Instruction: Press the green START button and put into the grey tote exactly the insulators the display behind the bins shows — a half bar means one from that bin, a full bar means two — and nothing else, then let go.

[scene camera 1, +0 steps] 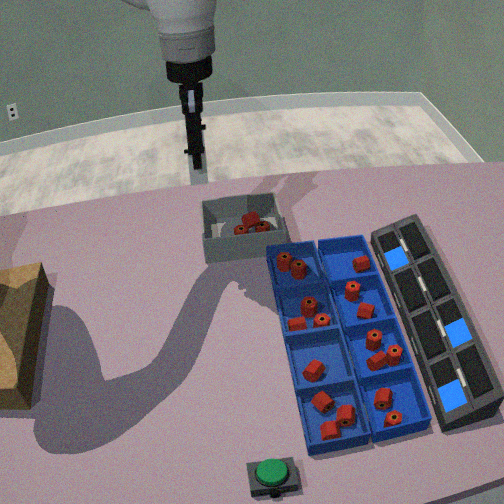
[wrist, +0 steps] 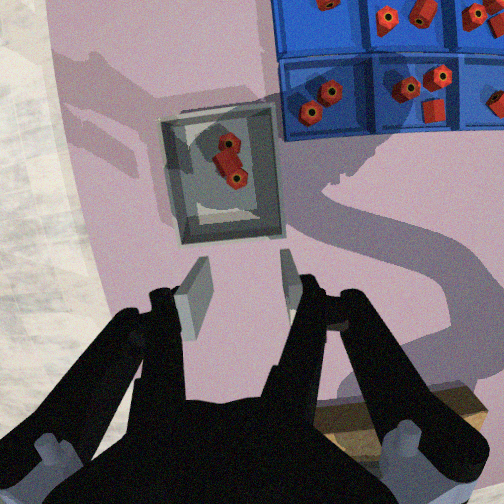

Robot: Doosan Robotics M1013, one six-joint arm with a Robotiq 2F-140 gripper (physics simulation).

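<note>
The grey tote [scene camera 1: 243, 227] holds three red insulators [scene camera 1: 251, 223]; it also shows in the wrist view [wrist: 225, 172] with the insulators [wrist: 230, 160] inside. My gripper [wrist: 242, 287] [scene camera 1: 198, 170] is open and empty, high above the table edge behind the tote. The blue bins [scene camera 1: 345, 337] hold several red insulators. The display [scene camera 1: 437, 320] shows three lit half bars in blue. The green START button [scene camera 1: 272, 472] sits at the front.
A tan cardboard box [scene camera 1: 20, 335] stands at the left edge of the table, also visible in the wrist view [wrist: 400, 420]. Beyond the table's far edge lies a pale floor mat [scene camera 1: 300, 140].
</note>
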